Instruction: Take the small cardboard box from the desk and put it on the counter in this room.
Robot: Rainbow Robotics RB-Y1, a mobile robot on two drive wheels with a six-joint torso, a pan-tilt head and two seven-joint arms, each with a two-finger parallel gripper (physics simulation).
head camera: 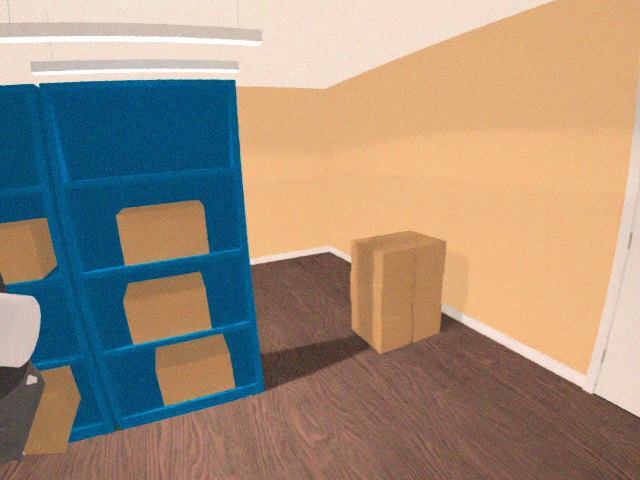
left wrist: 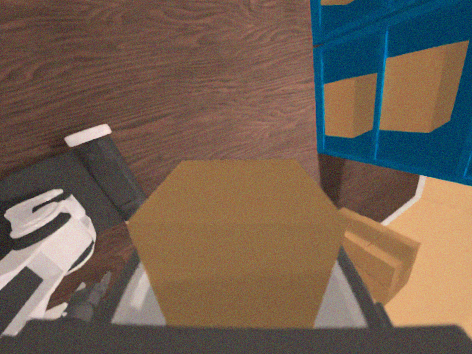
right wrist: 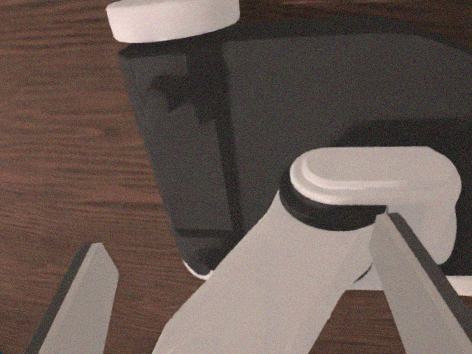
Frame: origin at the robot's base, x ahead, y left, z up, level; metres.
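Seen in the pictures: left gripper, fingertip midpoint: [head camera: 24,432] [left wrist: 238,203]; right gripper, fingertip midpoint: [left wrist: 96,278] [right wrist: 239,246].
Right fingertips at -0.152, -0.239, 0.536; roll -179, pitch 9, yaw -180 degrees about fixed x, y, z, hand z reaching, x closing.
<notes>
A point is followed by its place in that frame, as x, y, z.
The small cardboard box [head camera: 54,413] @[0.307, 0.124, 1.189] [left wrist: 237,215] @[0.325, 0.207, 1.192] is held in my left gripper [left wrist: 240,280]. In the left wrist view it fills the lower middle, with a finger on each side. In the head view part of it shows at the lower left, beside the dark gripper body; the fingertips are hidden there. My left gripper is shut on the box, which is held up above the floor. My right gripper [right wrist: 239,246] @[-0.152, -0.239, 0.536] is wide open, with nothing between its fingers; it is over the robot's own base and arm. The desk and the counter do not show in these views.
A blue shelf unit [head camera: 76,289] [left wrist: 381,90] with several cardboard boxes stands at the left in the head view. Tall cardboard boxes [head camera: 392,294] @[1.570, -1.567, 0.479] [left wrist: 380,265] @[1.566, -1.545, 0.702] stand on the wooden floor [head camera: 320,413] @[1.272, -0.771, 0.000] near the orange wall [head camera: 491,206] @[1.345, -2.376, 1.078]. A white door [head camera: 622,335] @[0.299, -2.280, 0.463] is at the right edge.
</notes>
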